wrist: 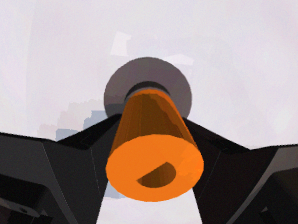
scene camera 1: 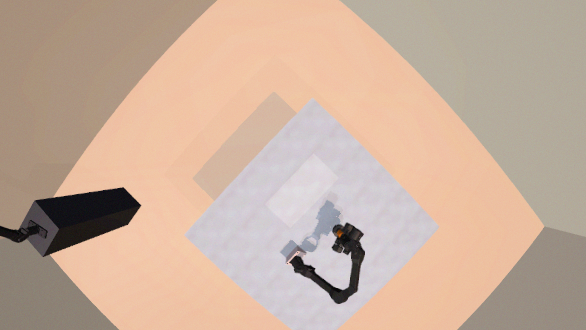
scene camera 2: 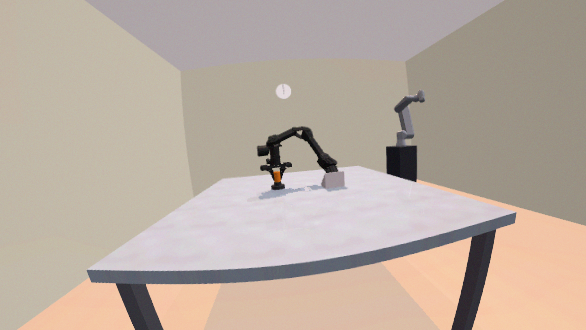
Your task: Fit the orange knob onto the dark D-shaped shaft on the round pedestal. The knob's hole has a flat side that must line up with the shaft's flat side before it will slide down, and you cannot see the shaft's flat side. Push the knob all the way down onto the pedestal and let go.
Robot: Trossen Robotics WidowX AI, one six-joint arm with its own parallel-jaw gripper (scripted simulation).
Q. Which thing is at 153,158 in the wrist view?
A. An orange knob.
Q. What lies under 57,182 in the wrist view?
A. My gripper.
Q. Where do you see a dark pedestal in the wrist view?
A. At 134,76
